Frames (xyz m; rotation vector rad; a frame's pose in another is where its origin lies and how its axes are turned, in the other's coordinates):
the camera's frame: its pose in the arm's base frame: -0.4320 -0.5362 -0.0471 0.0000 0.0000 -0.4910
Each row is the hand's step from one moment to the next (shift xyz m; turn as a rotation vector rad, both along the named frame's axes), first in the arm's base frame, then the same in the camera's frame.
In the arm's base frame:
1: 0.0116 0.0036 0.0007 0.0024 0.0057 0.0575
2: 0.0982 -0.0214 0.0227 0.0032 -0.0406 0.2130
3: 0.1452 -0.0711 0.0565 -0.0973 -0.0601 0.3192
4: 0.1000 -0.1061 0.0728 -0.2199 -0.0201 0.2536
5: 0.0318 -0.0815 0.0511 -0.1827 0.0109 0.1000
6: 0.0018 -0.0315 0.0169 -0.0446 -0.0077 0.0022
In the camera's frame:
1: 0.0085 0.0086 0.0007 -0.0006 0.0062 0.0575
2: 0.0967 0.0274 0.0227 0.0220 -0.0343 0.2130
3: 0.1616 0.0058 0.0565 -0.0575 -0.0989 0.3192
4: 0.1382 -0.0464 0.0728 -0.1844 -0.1214 0.2536
5: 0.0665 -0.0569 0.0511 -0.1663 -0.0765 0.1000
6: 0.0164 -0.0269 0.0169 -0.0357 -0.0278 0.0022

